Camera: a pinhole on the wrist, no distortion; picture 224 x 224 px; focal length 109.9 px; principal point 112.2 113.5 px. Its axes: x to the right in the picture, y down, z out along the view. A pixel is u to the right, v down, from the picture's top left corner.
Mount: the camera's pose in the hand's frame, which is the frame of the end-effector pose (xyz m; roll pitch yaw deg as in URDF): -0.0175 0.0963 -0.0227 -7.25 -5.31 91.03
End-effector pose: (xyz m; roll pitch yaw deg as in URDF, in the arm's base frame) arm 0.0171 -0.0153 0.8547 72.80 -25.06 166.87
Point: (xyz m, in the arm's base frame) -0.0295 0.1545 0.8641
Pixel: 9.2 35.8
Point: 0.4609 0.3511 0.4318
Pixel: 19.9 209.8
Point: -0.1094 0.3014 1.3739
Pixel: outside the picture
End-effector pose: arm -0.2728 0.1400 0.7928 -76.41 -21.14 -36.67
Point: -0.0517 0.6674 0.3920
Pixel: 203.3 157.1
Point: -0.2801 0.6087 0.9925
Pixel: 58.1 140.2
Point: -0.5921 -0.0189 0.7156
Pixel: behind the camera
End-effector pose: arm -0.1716 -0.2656 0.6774 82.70 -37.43 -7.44
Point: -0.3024 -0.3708 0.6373
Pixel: 74.0 166.8
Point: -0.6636 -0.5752 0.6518
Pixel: 149.1 185.9
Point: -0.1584 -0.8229 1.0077
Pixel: 130.7 41.7
